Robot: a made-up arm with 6 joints.
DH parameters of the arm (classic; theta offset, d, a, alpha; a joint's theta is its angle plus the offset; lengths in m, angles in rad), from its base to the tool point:
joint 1: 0 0.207 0 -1.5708
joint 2: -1.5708 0 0.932 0
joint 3: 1.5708 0.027 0 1.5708
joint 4: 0 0.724 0 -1.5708
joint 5: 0 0 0 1.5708
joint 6: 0 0.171 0 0
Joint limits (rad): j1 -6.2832..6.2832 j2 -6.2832..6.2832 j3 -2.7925..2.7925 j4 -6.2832..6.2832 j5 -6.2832..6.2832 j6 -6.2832..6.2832
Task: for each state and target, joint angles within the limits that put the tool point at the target. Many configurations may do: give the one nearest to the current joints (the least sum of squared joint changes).
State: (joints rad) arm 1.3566 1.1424 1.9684 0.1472 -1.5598 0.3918
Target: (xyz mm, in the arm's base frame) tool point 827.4 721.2 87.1
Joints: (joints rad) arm 0.7297 0.9548 1.9403 0.2420 -1.5905 0.3918
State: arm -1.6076 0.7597 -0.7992 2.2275 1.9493 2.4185
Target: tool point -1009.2 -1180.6 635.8
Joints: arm -2.3847 1.4729 -0.2649 2.1812 1.7323 2.4185
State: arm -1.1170 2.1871 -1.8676 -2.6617 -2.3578 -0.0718
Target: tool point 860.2 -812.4 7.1
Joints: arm -0.8309 2.2800 -1.6058 -2.6576 -2.2770 -0.0718
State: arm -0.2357 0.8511 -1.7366 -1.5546 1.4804 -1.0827
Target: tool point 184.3 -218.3 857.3
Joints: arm -0.3451 1.2357 -2.2850 -1.6716 1.5939 -1.0827
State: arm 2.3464 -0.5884 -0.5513 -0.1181 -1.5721 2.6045
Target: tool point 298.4 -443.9 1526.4
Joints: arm 2.2542 0.0590 -0.8086 -0.1319 -1.8002 2.6045
